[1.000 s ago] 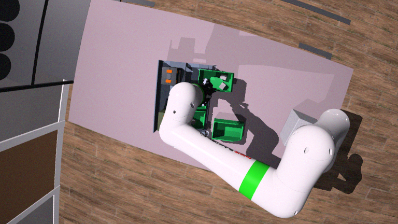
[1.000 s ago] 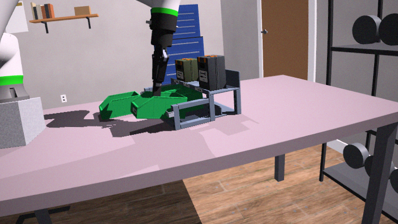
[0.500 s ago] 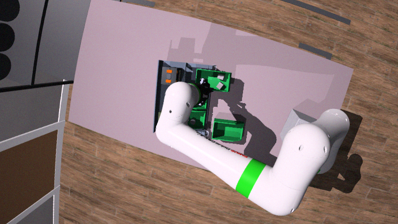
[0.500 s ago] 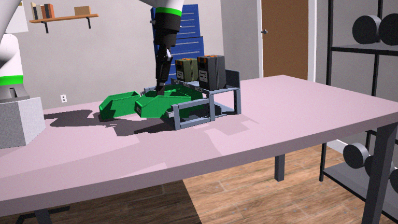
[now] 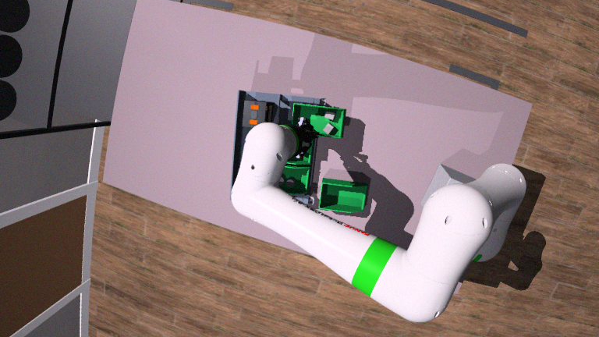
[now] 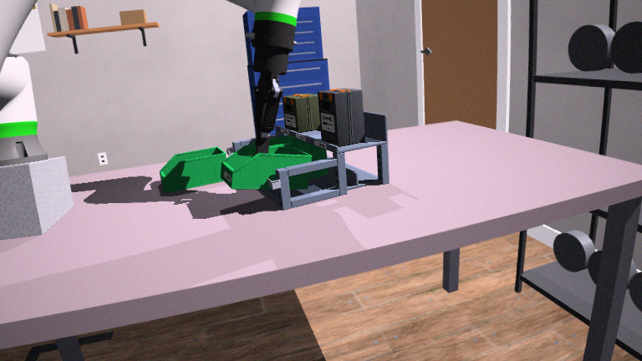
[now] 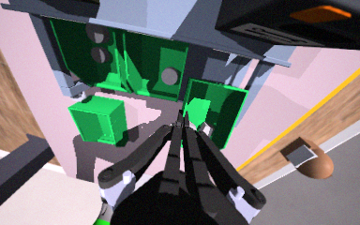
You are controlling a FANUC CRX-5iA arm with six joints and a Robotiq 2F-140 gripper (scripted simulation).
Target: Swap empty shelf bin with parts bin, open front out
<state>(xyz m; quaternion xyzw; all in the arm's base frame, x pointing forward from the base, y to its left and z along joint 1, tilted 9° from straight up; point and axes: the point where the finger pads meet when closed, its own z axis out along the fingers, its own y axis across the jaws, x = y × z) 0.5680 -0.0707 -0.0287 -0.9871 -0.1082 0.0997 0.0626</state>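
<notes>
My gripper is now 4 cm short of the round part, 5 cm to the right of it and 9 cm above it. Round my hand: grey shelf 10 cm ahead, 9 cm to the left, 5 cm below; dark grey box 19 cm ahead, 2 cm to the right, 5 cm above.
</notes>
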